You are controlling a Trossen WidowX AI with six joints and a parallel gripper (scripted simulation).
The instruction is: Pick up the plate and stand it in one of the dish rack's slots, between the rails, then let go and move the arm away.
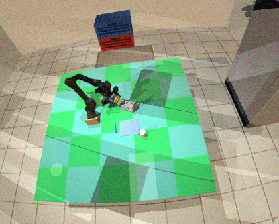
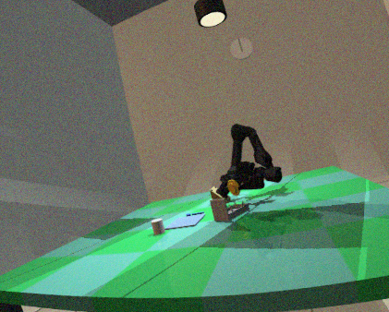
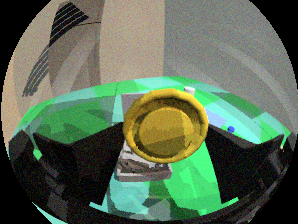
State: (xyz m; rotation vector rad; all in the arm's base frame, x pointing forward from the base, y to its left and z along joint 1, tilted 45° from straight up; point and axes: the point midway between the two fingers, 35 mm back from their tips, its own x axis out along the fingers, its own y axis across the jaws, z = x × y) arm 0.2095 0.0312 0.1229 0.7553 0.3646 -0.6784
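The dish rack is 70 mm below my gripper tip, 60 mm ahead of it and 10 mm to the right of it. Also, from my gripper tip: blue spoon 200 mm to the right, 90 mm below, 50 mm behind; then yellow plate 10 mm to the left, 10 mm behind; then pale blue pad 210 mm to the right, 90 mm below, 50 mm ahead.
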